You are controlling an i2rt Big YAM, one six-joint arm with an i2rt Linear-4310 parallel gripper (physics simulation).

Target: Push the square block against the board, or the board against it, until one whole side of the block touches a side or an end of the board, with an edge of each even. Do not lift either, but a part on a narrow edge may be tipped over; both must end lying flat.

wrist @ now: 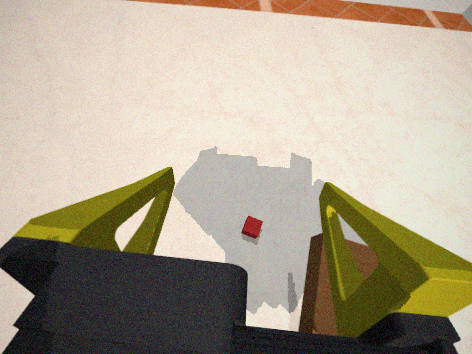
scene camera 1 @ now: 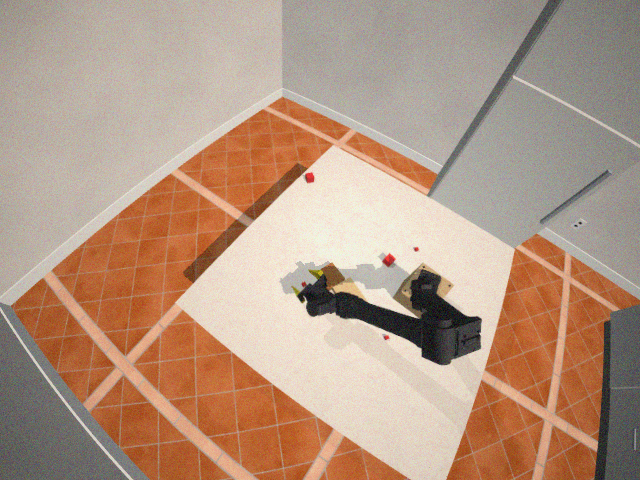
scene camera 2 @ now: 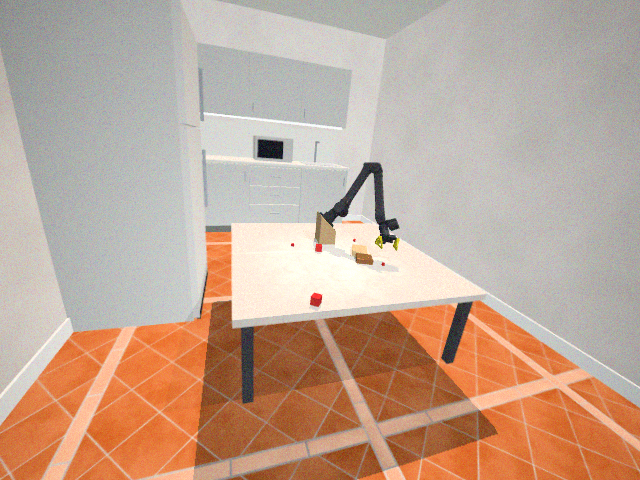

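Where they show: gripper, fingertip midpoint: (wrist: 247,182) (scene camera 1: 300,278) (scene camera 2: 389,249); arm's base, origin of the base link: (scene camera 1: 426,285) (scene camera 2: 326,220).
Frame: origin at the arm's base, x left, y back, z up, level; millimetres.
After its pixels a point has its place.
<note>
The brown square block (scene camera 1: 333,273) {x 85, y -376, z -129 mm} (scene camera 2: 363,259) {x 73, y -422, z -130 mm} (wrist: 323,302) {x 146, y -395, z -129 mm} lies flat on the table. The pale wooden board (scene camera 1: 350,287) {x 109, y -279, z -129 mm} (scene camera 2: 359,250) {x 127, y -286, z -129 mm} lies flat next to it, on the arm-base side; the arm partly covers it in scene camera 1. Block and board look very close, but I cannot tell whether a whole side touches or any edges are even. The board does not show in the wrist view. My gripper (scene camera 1: 306,282) {x 209, y -482, z -50 mm} (scene camera 2: 388,244) {x 209, y -482, z -50 mm} (wrist: 247,182) {x 209, y -482, z -50 mm} is open and empty, above the table beside the block. The block shows behind and below the right finger in the wrist view.
A small red cube (scene camera 1: 303,284) {x 194, y -472, z -143 mm} (scene camera 2: 383,264) {x 186, y -478, z -150 mm} (wrist: 252,227) {x 191, y -469, z -142 mm} lies on the table below the gripper. Other red cubes (scene camera 1: 388,259) {x -107, y -173, z -119 mm} (scene camera 1: 309,177) {x -364, y -746, z -119 mm} (scene camera 2: 318,248) {x -126, y -184, z -136 mm} (scene camera 2: 315,299) {x -392, y -768, z -125 mm} lie farther off. The arm's wooden mount (scene camera 1: 447,285) {x -25, y 73, z 36 mm} (scene camera 2: 325,232) {x -28, y -66, z -69 mm} stands beyond the board.
</note>
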